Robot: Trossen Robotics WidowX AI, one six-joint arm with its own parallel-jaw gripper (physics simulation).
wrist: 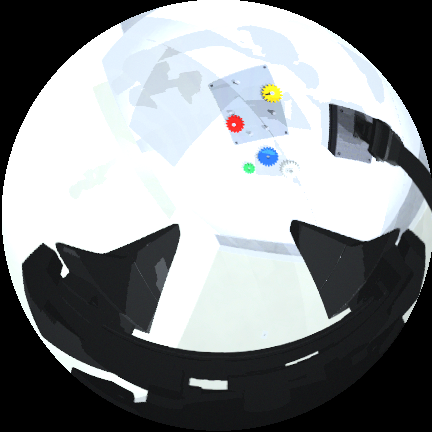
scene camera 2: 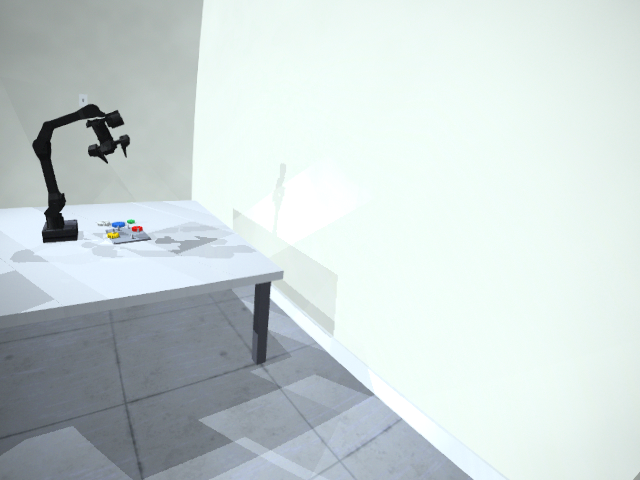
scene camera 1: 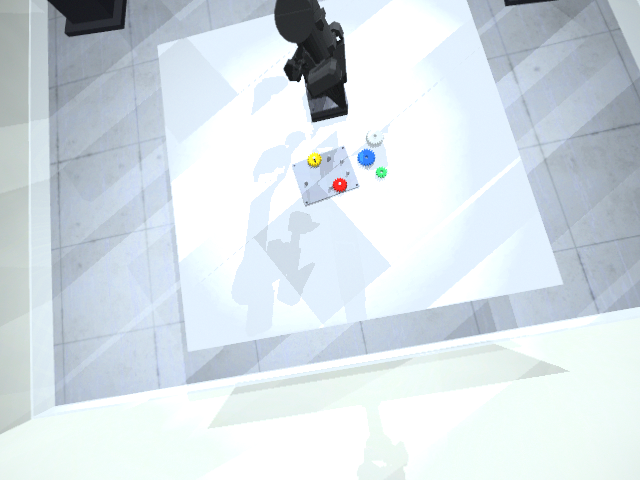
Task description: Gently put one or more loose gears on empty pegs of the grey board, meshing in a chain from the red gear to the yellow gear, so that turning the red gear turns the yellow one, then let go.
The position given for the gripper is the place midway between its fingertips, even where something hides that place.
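Note:
The gripper [scene camera 1: 344, 94] [wrist: 236, 227] is open and it's holding nothing, and you'd see it in scene camera 1 and in the wrist view. There's a grey board [scene camera 1: 319, 178] [wrist: 245, 98] too, and that board is visible from both of those.

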